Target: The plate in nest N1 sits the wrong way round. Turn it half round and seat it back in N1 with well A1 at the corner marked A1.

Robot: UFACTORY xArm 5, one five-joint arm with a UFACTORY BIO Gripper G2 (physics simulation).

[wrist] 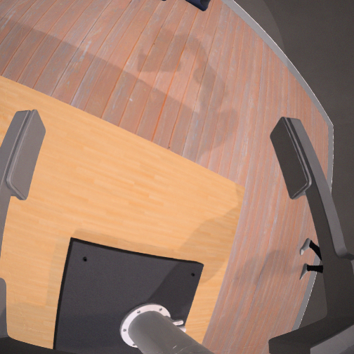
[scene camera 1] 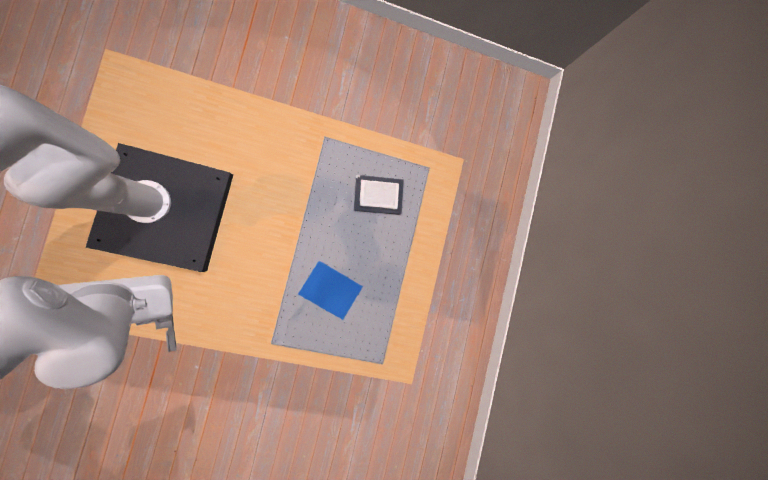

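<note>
A white plate point(scene camera 1: 378, 193) lies in a dark rectangular nest point(scene camera 1: 378, 211) on the grey perforated board, in the upper part of that board in the scene view. The well labels and the corner mark A1 are too small to read. My gripper point(wrist: 158, 157) is open and empty, with its two fingers wide apart in the wrist view. In the scene view it hangs at the lower left, far from the plate, and one finger shows pointing down the picture. Neither the plate nor the nest shows in the wrist view.
A blue rectangle point(scene camera 1: 330, 289) lies on the grey perforated board point(scene camera 1: 351, 249), below the nest in the scene view. The board lies on the wooden table point(scene camera 1: 260, 130) point(wrist: 125, 185). The arm's black base plate point(scene camera 1: 181, 226) point(wrist: 110, 285) is at the table's other end.
</note>
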